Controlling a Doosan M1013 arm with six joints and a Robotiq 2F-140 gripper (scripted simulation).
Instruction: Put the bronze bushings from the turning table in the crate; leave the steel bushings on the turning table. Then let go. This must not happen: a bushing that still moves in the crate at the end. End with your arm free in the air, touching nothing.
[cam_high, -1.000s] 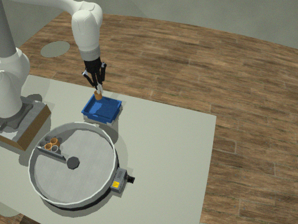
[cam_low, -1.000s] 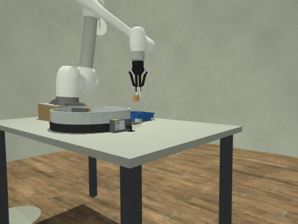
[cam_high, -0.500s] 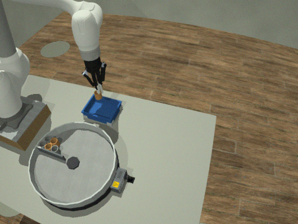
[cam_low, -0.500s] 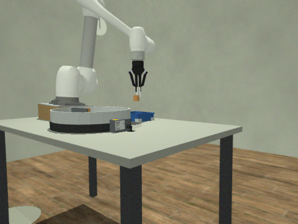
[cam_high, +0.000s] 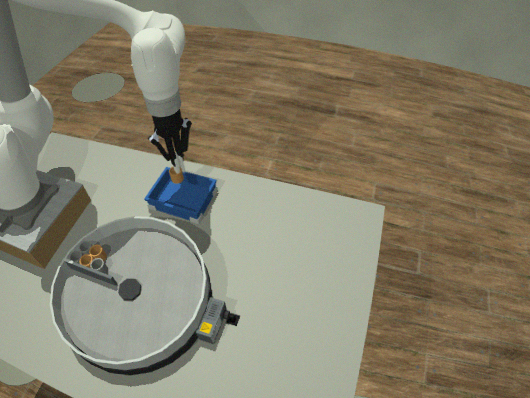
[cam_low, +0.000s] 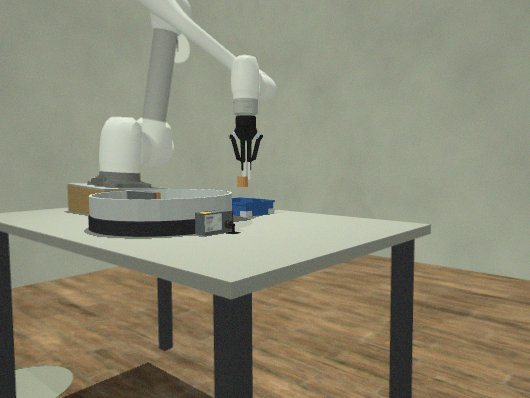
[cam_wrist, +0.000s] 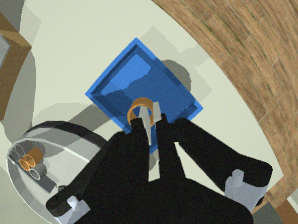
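My gripper is now 13 cm above the crate, 1 cm to the left of it and 1 cm past it. From my hand the other things lie so: turning table (37 cm to the right, 11 cm below, 2 cm behind).
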